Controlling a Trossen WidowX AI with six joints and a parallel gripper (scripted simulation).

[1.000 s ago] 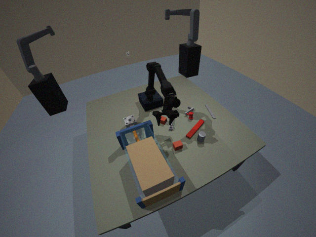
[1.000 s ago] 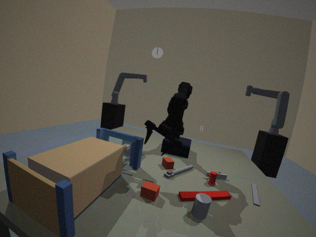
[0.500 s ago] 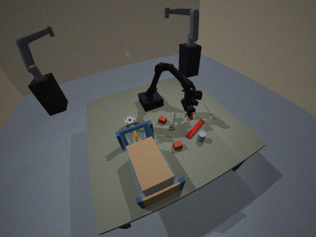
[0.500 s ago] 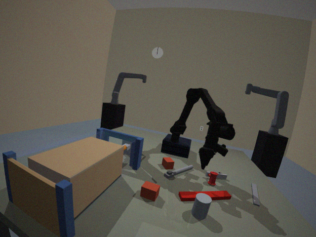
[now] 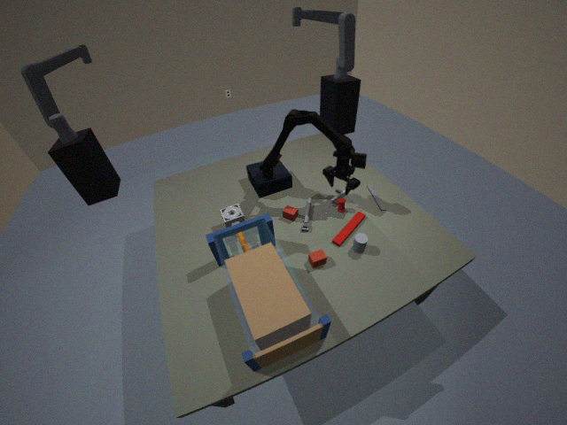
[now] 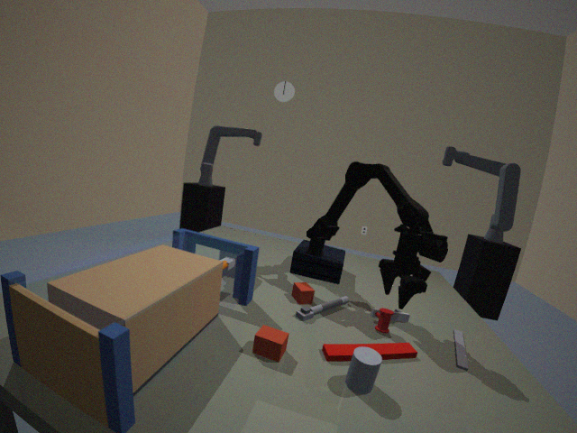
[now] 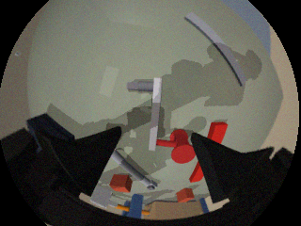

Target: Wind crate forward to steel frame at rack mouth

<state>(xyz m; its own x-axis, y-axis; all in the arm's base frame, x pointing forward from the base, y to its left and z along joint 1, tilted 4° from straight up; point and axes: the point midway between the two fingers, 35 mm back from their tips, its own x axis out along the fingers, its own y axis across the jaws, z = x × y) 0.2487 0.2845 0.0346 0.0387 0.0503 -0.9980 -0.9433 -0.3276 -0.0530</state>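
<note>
Now: gripper tip 10 mm short of the winch handle and 40 mm above it. The rest, counted from my gripper tip: grey strip: 70 mm ahead, 200 mm to the left, 60 mm below; red knob: 50 mm ahead, 30 mm to the right, 40 mm below; red bar: 190 mm ahead, 60 mm to the right, 60 mm below.
</note>
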